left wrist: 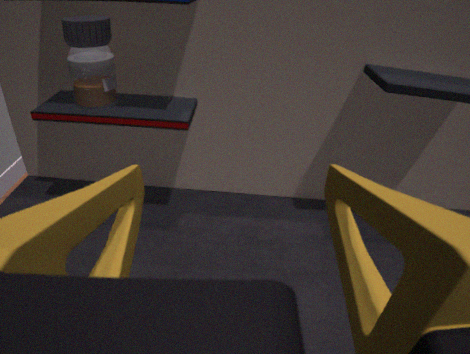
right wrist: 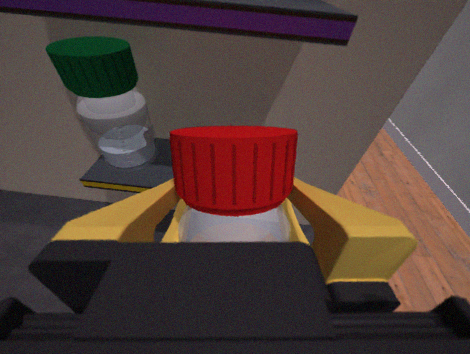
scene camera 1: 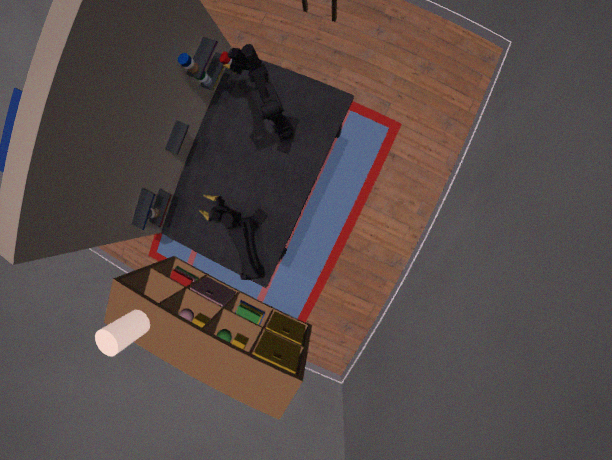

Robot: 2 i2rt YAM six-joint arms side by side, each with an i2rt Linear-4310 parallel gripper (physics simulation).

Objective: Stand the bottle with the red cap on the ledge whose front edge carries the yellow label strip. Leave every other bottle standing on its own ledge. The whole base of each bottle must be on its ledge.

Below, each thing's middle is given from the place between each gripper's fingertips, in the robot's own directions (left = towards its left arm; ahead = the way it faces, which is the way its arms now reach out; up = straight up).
The yellow-strip ledge (right wrist: 160,171) lies 7 cm ahead of my right hand, 6 cm below it and 5 cm to the left of it. Also, from my right hand: red-strip ledge (left wrist: 166,108) (85 cm to the left, 11 cm ahead, 6 cm below); then green-capped bottle (right wrist: 101,71) (11 cm to the left, 8 cm ahead); then red-capped bottle (right wrist: 233,179) (4 cm behind).
The red-strip ledge lies 290 mm ahead of my left hand, 140 mm to the left of it and 90 mm below it. The rest, counted from my left hand: green-capped bottle (250 mm ahead, 590 mm to the right, 30 mm below); then yellow-strip ledge (250 mm ahead, 660 mm to the right, 90 mm below); then red-capped bottle (140 mm ahead, 710 mm to the right, 30 mm below).
